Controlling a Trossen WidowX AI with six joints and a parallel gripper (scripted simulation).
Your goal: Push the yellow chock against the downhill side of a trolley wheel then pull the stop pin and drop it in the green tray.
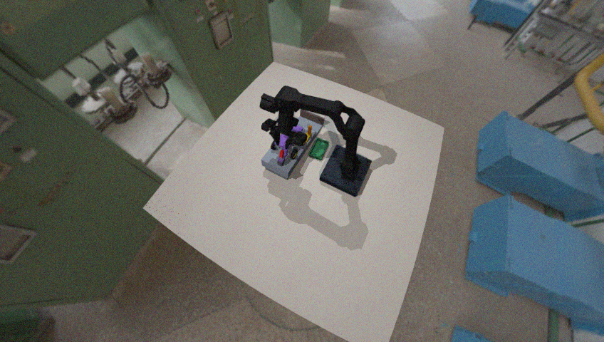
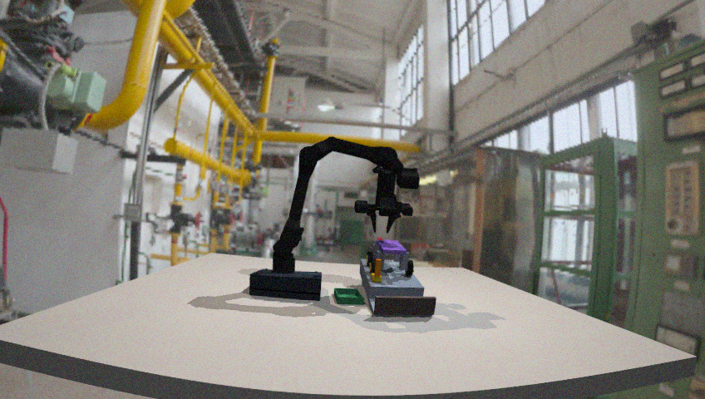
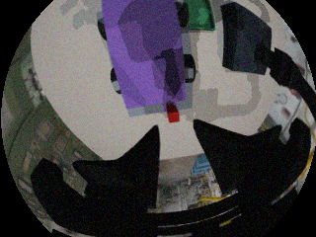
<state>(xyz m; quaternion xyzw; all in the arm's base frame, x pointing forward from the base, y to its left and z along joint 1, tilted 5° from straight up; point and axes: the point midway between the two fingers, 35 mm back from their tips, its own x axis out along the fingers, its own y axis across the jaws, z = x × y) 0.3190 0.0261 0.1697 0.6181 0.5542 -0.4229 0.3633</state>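
My gripper tip is 2 cm to the right of the stop pin and 6 cm above it. Also, from my gripper tip: trolley: 1 cm ahead, 9 cm to the right, 8 cm below; then tray: 13 cm behind, 16 cm to the right, 20 cm below; then yellow chock: 6 cm behind, 18 cm to the right, 11 cm below.
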